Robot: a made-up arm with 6 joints. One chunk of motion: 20 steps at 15 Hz.
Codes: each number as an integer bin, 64 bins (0 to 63) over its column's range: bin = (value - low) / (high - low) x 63, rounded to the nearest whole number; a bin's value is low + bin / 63 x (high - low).
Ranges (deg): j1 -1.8..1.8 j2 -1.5..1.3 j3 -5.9..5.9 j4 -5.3..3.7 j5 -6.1..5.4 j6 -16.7..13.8
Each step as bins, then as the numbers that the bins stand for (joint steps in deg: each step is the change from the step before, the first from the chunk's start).
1 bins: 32 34 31 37 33 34
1 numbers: 0.029 0.011 -0.094 -0.014 -0.076 -0.240
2 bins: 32 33 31 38 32 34
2 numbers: 0.029 -0.033 -0.094 0.129 -0.259 -0.240
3 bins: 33 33 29 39 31 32
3 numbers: 0.086 -0.033 -0.468 0.271 -0.441 -1.208
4 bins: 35 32 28 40 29 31
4 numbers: 0.200 -0.078 -0.656 0.414 -0.806 -1.692
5 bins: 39 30 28 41 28 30
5 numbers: 0.429 -0.167 -0.656 0.557 -0.989 -2.176
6 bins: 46 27 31 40 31 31
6 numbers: 0.829 -0.300 -0.094 0.414 -0.441 -1.692
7 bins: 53 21 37 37 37 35
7 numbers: 1.229 -0.567 1.030 -0.014 0.654 0.244
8 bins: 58 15 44 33 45 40
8 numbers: 1.514 -0.833 2.341 -0.586 2.114 2.665
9 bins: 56 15 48 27 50 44
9 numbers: 1.400 -0.833 3.090 -1.443 3.027 4.602
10 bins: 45 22 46 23 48 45
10 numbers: 0.771 -0.522 2.716 -2.014 2.662 5.086
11 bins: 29 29 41 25 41 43
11 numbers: -0.143 -0.211 1.779 -1.729 1.384 4.117
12 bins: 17 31 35 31 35 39
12 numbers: -0.829 -0.122 0.656 -0.871 0.289 2.181
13 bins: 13 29 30 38 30 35
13 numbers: -1.057 -0.211 -0.281 0.129 -0.624 0.244
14 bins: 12 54 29 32 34 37
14 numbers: -1.114 0.900 -0.468 -0.729 0.106 1.213
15 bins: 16 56 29 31 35 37
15 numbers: -0.886 0.989 -0.468 -0.871 0.289 1.213
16 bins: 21 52 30 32 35 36
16 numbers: -0.600 0.811 -0.281 -0.729 0.289 0.729
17 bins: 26 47 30 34 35 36
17 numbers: -0.314 0.589 -0.281 -0.443 0.289 0.729
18 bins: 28 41 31 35 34 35
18 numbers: -0.200 0.322 -0.094 -0.300 0.106 0.244
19 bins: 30 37 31 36 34 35
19 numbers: -0.086 0.144 -0.094 -0.157 0.106 0.244
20 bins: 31 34 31 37 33 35
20 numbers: -0.029 0.011 -0.094 -0.014 -0.076 0.244
